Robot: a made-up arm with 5 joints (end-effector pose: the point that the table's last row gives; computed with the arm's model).
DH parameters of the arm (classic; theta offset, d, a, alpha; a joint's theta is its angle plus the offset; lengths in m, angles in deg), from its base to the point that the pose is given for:
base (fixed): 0 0 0.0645 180
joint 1: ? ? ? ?
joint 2: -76.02 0 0.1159 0
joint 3: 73.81 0 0.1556 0
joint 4: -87.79 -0.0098 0 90
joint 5: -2.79 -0.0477 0 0
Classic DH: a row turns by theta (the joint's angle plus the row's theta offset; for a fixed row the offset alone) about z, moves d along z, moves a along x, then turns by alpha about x.
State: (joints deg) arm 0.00 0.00 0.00 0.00 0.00
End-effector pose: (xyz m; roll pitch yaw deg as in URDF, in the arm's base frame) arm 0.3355 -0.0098 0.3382 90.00 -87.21 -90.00
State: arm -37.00 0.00 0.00 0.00 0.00
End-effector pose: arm 0.2868 0.1553 0.3382 90.00 -87.21 -53.00
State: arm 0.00 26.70 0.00 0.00 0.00
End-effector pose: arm 0.3641 -0.0098 0.2217 5.53 -63.17 -6.19
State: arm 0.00 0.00 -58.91 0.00 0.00
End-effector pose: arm 0.2321 -0.0098 0.5093 178.32 -31.05 -176.74
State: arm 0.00 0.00 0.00 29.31 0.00
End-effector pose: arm 0.3294 -0.0098 0.3148 4.96 -60.57 -5.69
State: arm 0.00 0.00 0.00 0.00 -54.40
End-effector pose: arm 0.3355 -0.0098 0.3382 90.00 -32.81 -90.00
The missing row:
joint 1: 0 -0.2197 0.0398 90
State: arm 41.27 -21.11 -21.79 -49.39 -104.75
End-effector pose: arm 0.1582 -0.0953 0.4926 -177.82 -0.69 -113.74
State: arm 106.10 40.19 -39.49 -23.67 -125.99
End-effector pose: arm -0.0373 -0.3174 0.3103 118.53 35.22 -178.69
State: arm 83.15 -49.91 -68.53 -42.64 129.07
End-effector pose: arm 0.0366 0.1504 0.4629 113.04 -34.04 -6.54
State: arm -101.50 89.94 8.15 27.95 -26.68
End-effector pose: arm 0.0525 0.1081 -0.0015 -19.70 30.81 66.55
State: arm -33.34 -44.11 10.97 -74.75 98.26
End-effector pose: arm 0.1483 0.0434 0.4554 162.19 -1.68 118.13
